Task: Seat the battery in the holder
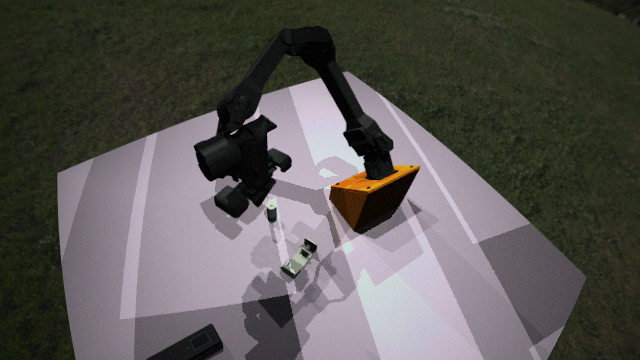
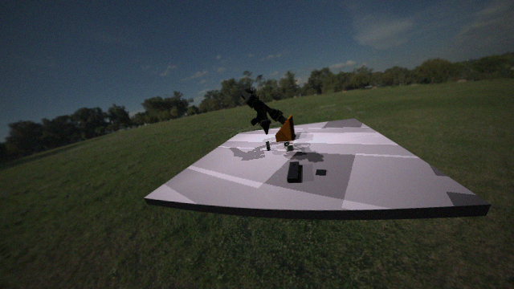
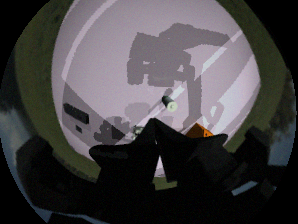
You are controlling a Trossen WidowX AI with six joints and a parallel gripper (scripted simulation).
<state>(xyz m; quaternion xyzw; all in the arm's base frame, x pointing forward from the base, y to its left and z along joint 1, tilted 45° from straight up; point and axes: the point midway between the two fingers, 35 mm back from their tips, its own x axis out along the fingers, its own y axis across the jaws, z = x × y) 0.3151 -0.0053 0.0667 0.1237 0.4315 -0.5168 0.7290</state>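
The battery is 9 cm below my gripper tip, 4 cm behind it and 2 cm to the right of it. From my gripper tip the other things lie so: remote battery door (33 cm to the left, 27 cm ahead, 12 cm below); black remote (27 cm ahead, 21 cm to the left, 11 cm below).
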